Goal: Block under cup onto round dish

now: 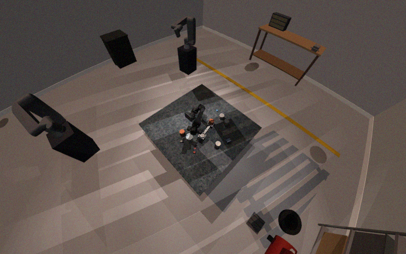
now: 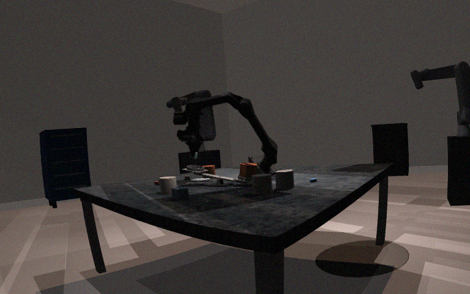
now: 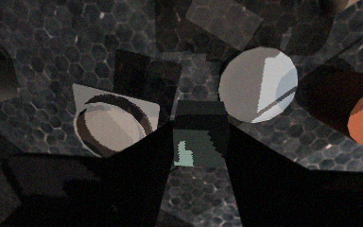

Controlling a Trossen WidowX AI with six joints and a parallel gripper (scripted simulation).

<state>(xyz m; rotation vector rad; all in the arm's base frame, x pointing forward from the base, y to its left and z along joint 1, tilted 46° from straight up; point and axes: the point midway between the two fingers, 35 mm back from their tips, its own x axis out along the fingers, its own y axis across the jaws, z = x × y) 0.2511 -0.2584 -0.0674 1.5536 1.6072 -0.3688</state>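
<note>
Now: gripper tip 70 mm past the white round dish, 30 mm to the left of it and 130 mm above it. From my gripper tip the other things lie so: balance (50 mm ahead, 190 mm to the left, 90 mm below); then red piece (120 mm ahead, 140 mm to the right, 120 mm below); then blue disc (60 mm behind, 590 mm to the left, 120 mm below).
</note>
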